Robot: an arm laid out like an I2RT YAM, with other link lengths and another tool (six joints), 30 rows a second.
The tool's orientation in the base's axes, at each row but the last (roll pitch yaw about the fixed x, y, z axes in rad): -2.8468, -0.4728, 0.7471; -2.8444, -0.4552, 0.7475; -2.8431, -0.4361, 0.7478; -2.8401, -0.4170, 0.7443; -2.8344, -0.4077, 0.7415; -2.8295, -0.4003, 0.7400; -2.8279, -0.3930, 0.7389; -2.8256, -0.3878, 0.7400; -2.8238, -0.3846, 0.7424; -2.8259, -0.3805, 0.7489; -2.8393, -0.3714, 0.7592; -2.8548, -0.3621, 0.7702; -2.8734, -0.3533, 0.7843
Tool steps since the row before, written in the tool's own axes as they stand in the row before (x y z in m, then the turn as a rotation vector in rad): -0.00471, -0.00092, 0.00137, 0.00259, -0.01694, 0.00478; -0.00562, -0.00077, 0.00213, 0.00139, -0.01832, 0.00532; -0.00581, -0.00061, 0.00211, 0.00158, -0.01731, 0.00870; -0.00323, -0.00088, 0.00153, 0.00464, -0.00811, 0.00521; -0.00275, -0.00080, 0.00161, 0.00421, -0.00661, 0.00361; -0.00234, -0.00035, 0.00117, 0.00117, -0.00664, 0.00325; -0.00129, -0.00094, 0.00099, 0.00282, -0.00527, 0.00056; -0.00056, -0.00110, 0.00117, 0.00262, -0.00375, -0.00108; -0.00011, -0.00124, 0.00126, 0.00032, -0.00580, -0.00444; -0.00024, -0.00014, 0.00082, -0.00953, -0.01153, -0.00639; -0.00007, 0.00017, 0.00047, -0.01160, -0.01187, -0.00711; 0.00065, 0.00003, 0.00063, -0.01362, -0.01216, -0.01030; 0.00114, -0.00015, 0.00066, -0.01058, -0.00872, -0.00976
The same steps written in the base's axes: -0.00360, -0.00159, -0.00307, -0.01038, 0.01437, 0.00149; -0.00404, -0.00189, -0.00410, -0.01214, 0.01475, 0.00086; -0.00411, -0.00217, -0.00412, -0.01094, 0.01591, -0.00226; -0.00269, -0.00072, -0.00241, -0.00241, 0.01041, -0.00047; -0.00233, -0.00044, -0.00228, -0.00172, 0.00845, 0.00035; -0.00177, -0.00068, -0.00184, -0.00383, 0.00641, -0.00051; -0.00150, 0.00025, -0.00110, -0.00188, 0.00531, 0.00209; -0.00112, 0.00089, -0.00092, -0.00100, 0.00346, 0.00302; -0.00091, 0.00129, -0.00079, -0.00424, 0.00171, 0.00571; -0.00023, 0.00032, -0.00077, -0.01522, -0.00189, 0.00542; 0.00010, 0.00006, -0.00049, -0.01690, -0.00333, 0.00541; 0.00049, 0.00068, -0.00034, -0.01862, -0.00587, 0.00763; 0.00068, 0.00113, -0.00017, -0.01401, -0.00575, 0.00734
